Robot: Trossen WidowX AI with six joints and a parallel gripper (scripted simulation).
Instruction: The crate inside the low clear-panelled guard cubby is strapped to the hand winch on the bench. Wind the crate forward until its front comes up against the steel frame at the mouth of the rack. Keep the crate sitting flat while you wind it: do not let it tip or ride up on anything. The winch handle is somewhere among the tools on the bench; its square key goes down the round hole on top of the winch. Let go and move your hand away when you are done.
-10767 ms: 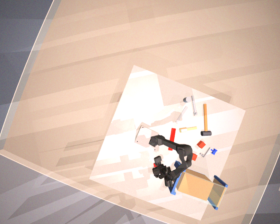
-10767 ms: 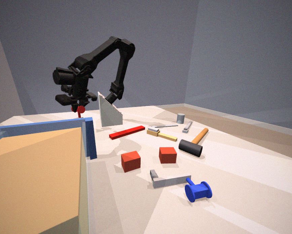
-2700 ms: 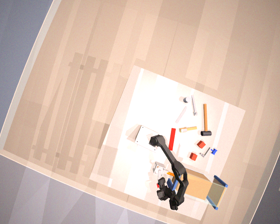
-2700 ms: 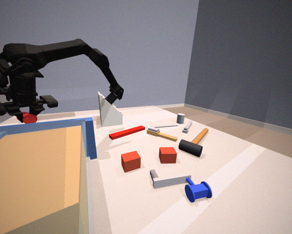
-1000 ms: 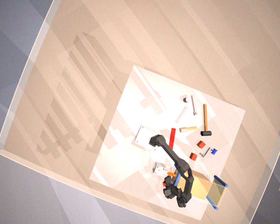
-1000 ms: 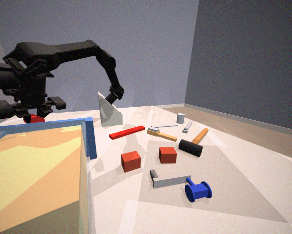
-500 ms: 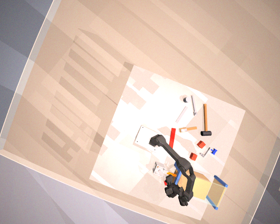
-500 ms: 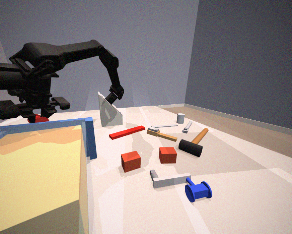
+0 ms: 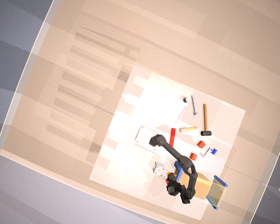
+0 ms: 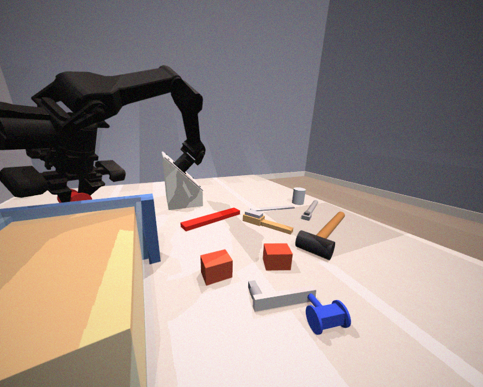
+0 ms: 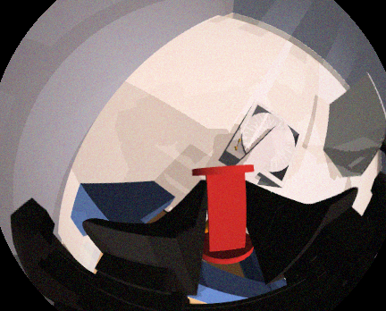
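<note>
My gripper tip is now 3 cm past the winch handle, 2 cm to the right of it and 3 cm above it. Round my gripper tip: red knob (1 cm ahead, 1 cm to the left); then winch (10 cm behind, 2 cm to the left, 10 cm below); then blue steel frame (7 cm ahead, 5 cm to the left, 3 cm below).
</note>
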